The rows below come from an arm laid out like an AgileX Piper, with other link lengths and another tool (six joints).
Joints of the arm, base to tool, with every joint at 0 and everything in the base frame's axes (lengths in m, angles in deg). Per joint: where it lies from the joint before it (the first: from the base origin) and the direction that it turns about. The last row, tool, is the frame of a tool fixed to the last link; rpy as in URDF.
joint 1: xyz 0 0 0.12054 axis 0 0 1
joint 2: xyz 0 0 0 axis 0 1 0
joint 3: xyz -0.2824 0 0.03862 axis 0 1 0
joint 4: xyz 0.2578 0 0.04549 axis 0.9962 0 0.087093
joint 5: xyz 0 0 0 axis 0 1 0
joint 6: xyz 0.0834 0 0.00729 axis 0.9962 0 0.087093
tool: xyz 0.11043 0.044 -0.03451 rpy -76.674 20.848 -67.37
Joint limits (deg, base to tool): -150..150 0..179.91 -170..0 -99.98..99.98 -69.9..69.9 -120..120
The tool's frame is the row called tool.
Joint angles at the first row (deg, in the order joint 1, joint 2, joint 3, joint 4, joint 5, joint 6):
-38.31 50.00 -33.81 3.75 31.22 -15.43
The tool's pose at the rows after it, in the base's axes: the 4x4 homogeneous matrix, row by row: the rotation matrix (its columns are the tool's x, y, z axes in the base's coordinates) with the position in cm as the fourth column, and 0 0 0 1 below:
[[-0.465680, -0.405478, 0.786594, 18.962], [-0.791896, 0.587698, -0.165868, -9.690], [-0.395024, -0.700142, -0.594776, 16.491], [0, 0, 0, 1]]
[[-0.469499, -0.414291, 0.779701, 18.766], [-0.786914, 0.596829, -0.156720, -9.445], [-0.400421, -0.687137, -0.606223, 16.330], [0, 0, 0, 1]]
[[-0.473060, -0.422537, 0.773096, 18.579], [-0.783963, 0.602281, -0.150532, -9.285], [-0.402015, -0.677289, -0.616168, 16.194], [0, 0, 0, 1]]
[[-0.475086, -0.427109, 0.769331, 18.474], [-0.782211, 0.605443, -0.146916, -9.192], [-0.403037, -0.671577, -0.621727, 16.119], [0, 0, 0, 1]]
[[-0.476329, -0.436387, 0.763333, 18.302], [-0.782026, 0.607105, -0.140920, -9.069], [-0.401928, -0.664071, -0.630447, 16.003], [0, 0, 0, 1]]
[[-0.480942, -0.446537, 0.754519, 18.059], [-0.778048, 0.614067, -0.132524, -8.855], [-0.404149, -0.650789, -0.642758, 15.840], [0, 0, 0, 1]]
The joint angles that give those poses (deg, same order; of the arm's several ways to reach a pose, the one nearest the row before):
-38.31 50.00 -33.81 4.25 32.65 -15.56
-38.31 50.00 -33.81 4.47 33.67 -15.60
-38.31 50.00 -33.81 4.46 34.48 -15.60
-38.31 50.00 -33.81 4.46 34.95 -15.60
-38.31 50.00 -33.81 4.46 35.60 -15.83
-38.31 50.01 -33.81 4.46 36.65 -15.84

